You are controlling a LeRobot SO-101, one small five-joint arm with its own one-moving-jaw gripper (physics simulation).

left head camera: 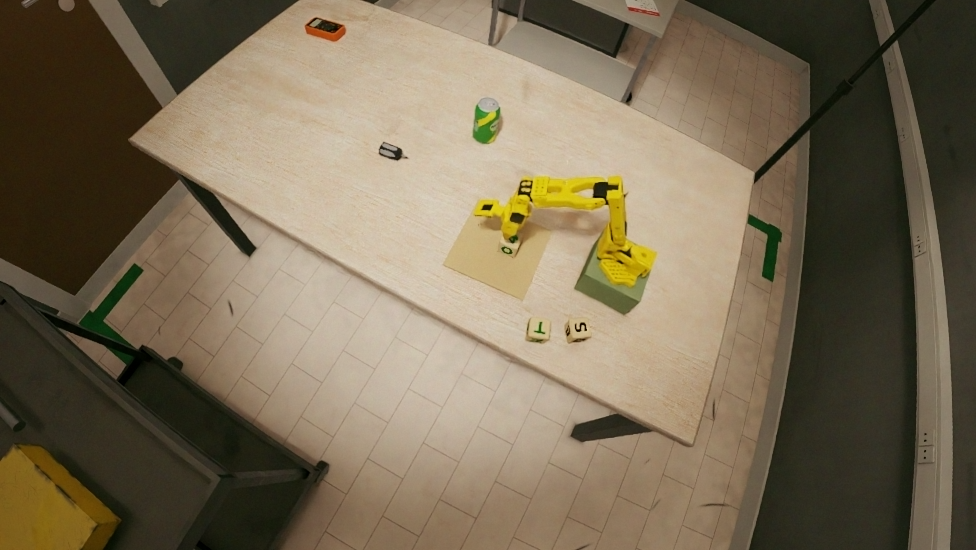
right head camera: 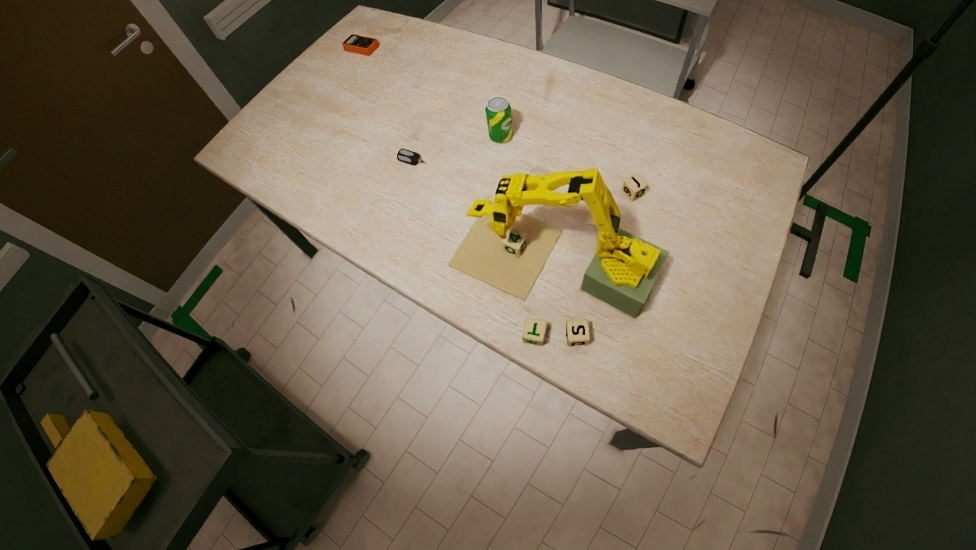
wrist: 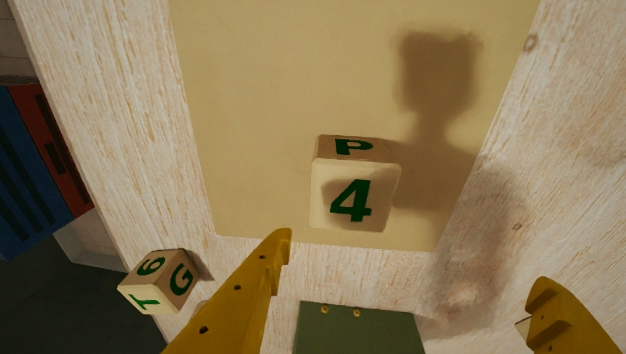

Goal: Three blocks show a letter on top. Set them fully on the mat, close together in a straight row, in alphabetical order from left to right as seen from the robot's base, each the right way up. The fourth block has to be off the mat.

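Frame: origin at the arm's base, x right, y down, z ahead, level; metres.
Where they show: end effector, tool point: (left head camera: pixel 506 236) (right head camera: pixel 504 236) (wrist: pixel 290 241); arm's base, origin of the base link: (left head camera: pixel 613 260) (right head camera: pixel 617 258).
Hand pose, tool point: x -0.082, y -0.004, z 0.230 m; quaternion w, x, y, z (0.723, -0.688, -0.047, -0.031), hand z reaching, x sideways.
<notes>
Things, the pixels of their centre, and the offset from my tool point. "spot": a spot on its surface instead.
- top, surface spot: (wrist: pixel 352 197) (right head camera: pixel 513 237) (left head camera: pixel 510 237) spot: dx +0.027, dy +0.040, dz -0.004 m
- tan mat, body centre: (wrist: pixel 335 136) (right head camera: pixel 505 247) (left head camera: pixel 499 247) dx +0.016, dy +0.087, dz +0.013 m
- T block, body centre: (wrist: pixel 163 281) (right head camera: pixel 534 332) (left head camera: pixel 537 330) dx -0.127, dy +0.067, dz -0.156 m
- S block, body centre: (right head camera: pixel 577 333) (left head camera: pixel 577 330) dx -0.081, dy +0.067, dz -0.233 m
- J block, body centre: (right head camera: pixel 634 187) dx +0.315, dy +0.067, dz -0.171 m
- green can, body centre: (right head camera: pixel 499 120) (left head camera: pixel 486 121) dx +0.301, dy +0.028, dz +0.217 m
- small black-and-grey object, body centre: (left head camera: pixel 394 152) (right head camera: pixel 411 157) dx +0.106, dy +0.072, dz +0.379 m
- orange meter, body centre: (left head camera: pixel 325 28) (right head camera: pixel 360 44) dx +0.434, dy +0.072, dz +0.914 m
A block with a green 4 on top (left head camera: pixel 507 248) (right head camera: pixel 513 244) (wrist: pixel 352 197) stands on the tan mat (left head camera: pixel 471 259) (right head camera: pixel 478 263) (wrist: pixel 250 100), near the mat edge facing the base. The T block (left head camera: pixel 538 330) (right head camera: pixel 535 332) (wrist: pixel 160 285) and the S block (left head camera: pixel 577 330) (right head camera: pixel 578 332) stand apart on the table, off the mat. The J block (right head camera: pixel 635 187) is off the mat on the base's other side; the arm hides it in the left head view. My gripper (left head camera: pixel 510 233) (right head camera: pixel 502 230) (wrist: pixel 412 257) is open and empty, above the 4 block. Its jaws show a wide gap in the wrist view.
The green base box (left head camera: pixel 607 292) (right head camera: pixel 614 293) (wrist: pixel 357 327) carries the arm. A green can (left head camera: pixel 486 120) (right head camera: pixel 499 120), a small black-and-grey object (left head camera: pixel 390 150) (right head camera: pixel 408 157) and an orange meter (left head camera: pixel 325 28) (right head camera: pixel 359 44) are on the table beyond the mat.
</notes>
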